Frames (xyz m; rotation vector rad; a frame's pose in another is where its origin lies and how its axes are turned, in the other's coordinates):
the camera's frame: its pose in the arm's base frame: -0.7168 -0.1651 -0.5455 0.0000 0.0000 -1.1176
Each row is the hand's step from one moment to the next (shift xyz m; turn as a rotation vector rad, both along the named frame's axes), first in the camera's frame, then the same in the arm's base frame.
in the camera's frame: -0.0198 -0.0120 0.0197 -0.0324 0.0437 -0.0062
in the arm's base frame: -0.0195 0.0125 0.0197 0.0251 0.0483 -0.0062
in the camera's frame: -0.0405 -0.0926 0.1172 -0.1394 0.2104 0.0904
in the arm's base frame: -0.1010 -0.0041 0.1172 0.1281 0.2174 0.0904
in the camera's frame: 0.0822 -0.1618 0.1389 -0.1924 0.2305 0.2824
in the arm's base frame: -0.1095 -0.1447 0.1389 0.1230 0.2739 0.2824
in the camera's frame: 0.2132 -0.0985 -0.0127 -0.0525 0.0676 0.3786
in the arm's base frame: 0.0048 -0.2348 -0.0127 0.0378 0.0768 0.3786
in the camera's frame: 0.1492 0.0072 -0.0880 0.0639 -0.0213 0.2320
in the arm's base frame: 0.0718 -0.1310 -0.0880 0.0088 -0.0668 0.2320
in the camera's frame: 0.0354 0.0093 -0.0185 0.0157 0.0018 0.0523
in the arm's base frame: 0.0239 -0.0278 -0.0185 0.0085 -0.0133 0.0523
